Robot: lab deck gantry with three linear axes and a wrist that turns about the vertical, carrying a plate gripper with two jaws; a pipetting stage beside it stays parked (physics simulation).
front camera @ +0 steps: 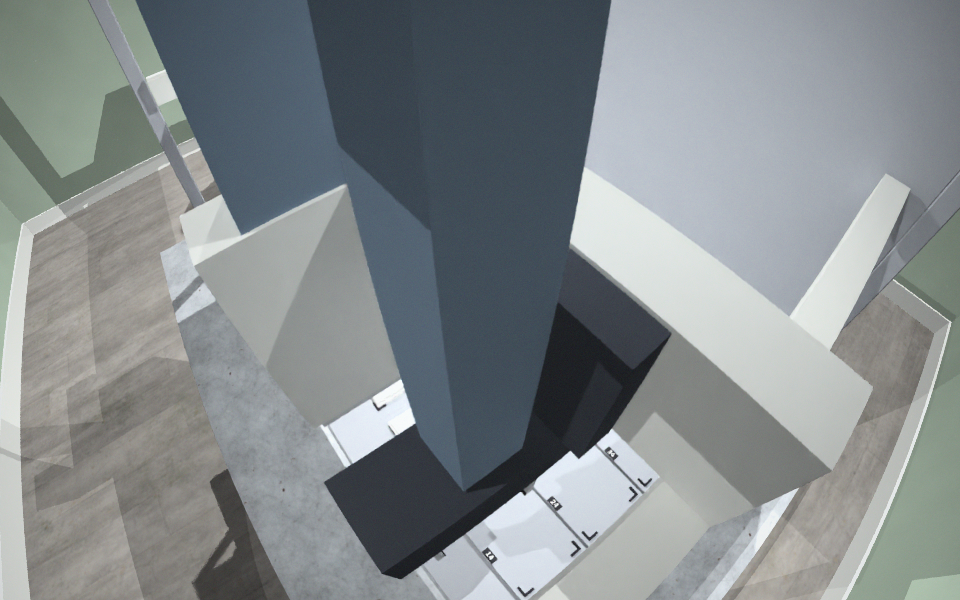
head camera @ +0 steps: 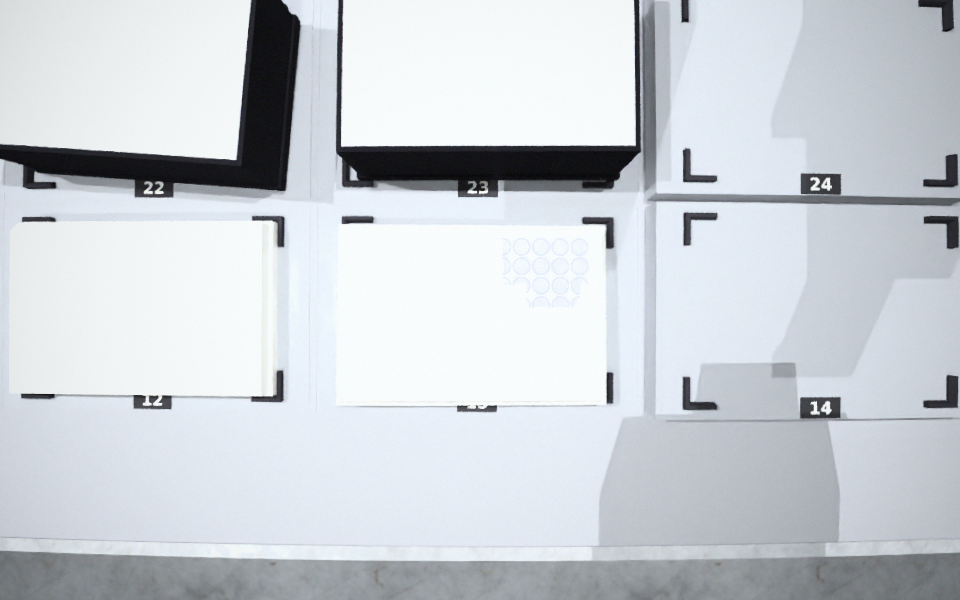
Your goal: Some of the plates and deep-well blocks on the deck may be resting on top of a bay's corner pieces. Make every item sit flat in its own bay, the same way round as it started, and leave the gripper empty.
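Places are measured from the robot's base along level axes (x ahead, y right, z down), in metres.
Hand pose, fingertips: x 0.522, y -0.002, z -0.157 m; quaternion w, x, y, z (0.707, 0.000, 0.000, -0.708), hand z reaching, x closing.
Observation:
Each offset is from my fingertips to the centre of the thing. "spot": to the spot under its first point.
My gripper's dark body (front camera: 417, 512) hangs over the deck in the front view; its jaws are hidden, so their opening cannot be told. In the head view, a white plate @(dx -0.133, dy -0.039, dz +0.147 m) (head camera: 460, 339) at bay 13 is shifted left and towards the front, overlapping the left corners and the bay label. A white plate @(dx -0.294, dy -0.041, dz +0.150 m) (head camera: 138, 307) at bay 12 lies square within its corners. A black deep-well block with a white top @(dx -0.286, dy -0.147, dz +0.134 m) (head camera: 120, 77) at bay 22 is turned askew, over corner pieces. Another black block with a white top @(dx -0.126, dy -0.148, dz +0.135 m) (head camera: 488, 70) at bay 23 is square but shifted right, over its right front corner.
Bay 24 @(spot: dx -0.004, dy -0.135, dz +0.143 m) (head camera: 743, 113) and bay 14 @(spot: dx -0.008, dy -0.044, dz +0.143 m) (head camera: 736, 304) show their black corners. In the front view, the blue gantry column (front camera: 481, 283) hides much of the deck. A pale beam (front camera: 715, 304) runs behind it, and a pale block (front camera: 318, 318) stands at the left.

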